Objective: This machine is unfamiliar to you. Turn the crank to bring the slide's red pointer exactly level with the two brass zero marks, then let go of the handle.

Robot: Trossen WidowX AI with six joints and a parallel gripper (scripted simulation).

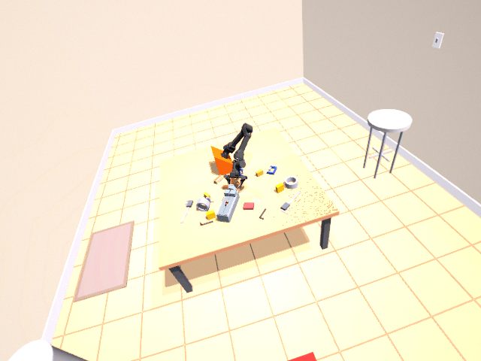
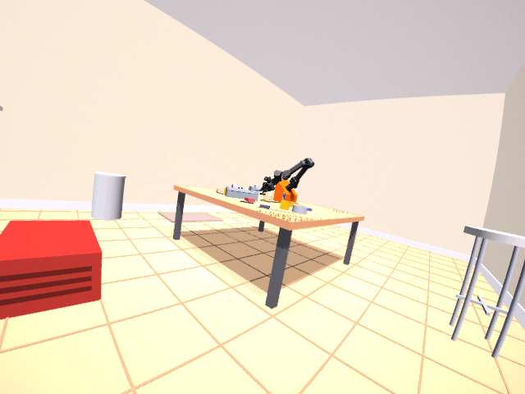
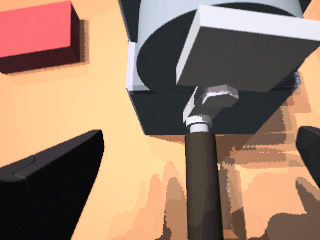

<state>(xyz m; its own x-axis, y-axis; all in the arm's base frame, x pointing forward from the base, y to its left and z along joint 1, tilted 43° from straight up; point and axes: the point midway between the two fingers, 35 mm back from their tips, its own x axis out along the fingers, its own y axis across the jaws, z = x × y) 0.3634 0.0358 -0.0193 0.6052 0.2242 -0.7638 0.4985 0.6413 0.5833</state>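
The dark crank handle lies 2 cm behind my gripper tip, 1 cm to the left of it and 2 cm below it. From my gripper tip the other things lie so: red pointer: 16 cm ahead, 10 cm to the right, 1 cm above; then red block: 18 cm ahead, 6 cm to the left, 6 cm below.
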